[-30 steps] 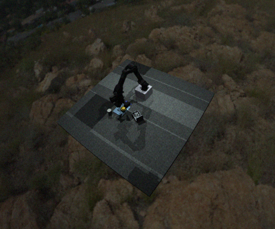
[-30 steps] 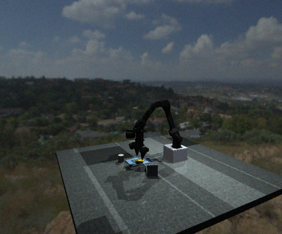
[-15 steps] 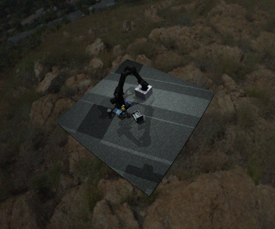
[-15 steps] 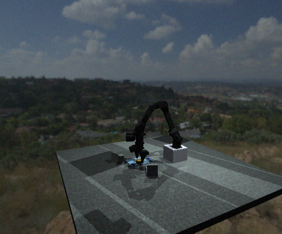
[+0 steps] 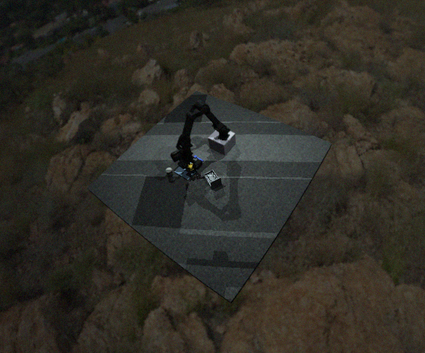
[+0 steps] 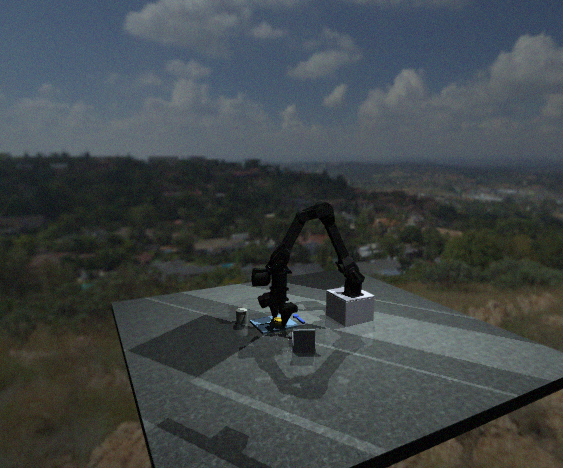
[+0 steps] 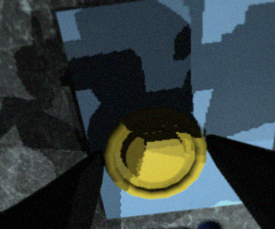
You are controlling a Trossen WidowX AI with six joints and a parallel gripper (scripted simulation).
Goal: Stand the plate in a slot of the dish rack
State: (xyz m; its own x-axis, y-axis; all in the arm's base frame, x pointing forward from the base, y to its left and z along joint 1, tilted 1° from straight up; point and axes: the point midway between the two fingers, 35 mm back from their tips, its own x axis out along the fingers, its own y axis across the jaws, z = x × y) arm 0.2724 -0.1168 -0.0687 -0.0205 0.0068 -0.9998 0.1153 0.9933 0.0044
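Right now my gripper tip is 180 mm to the right of the dish rack, 30 mm short of it and 20 mm below it. The rest, counted from my gripper tip: blue spoon 100 mm behind, 10 mm to the right; then yellow plate 10 mm above; then white cup 110 mm to the right, 100 mm ahead, 20 mm above.
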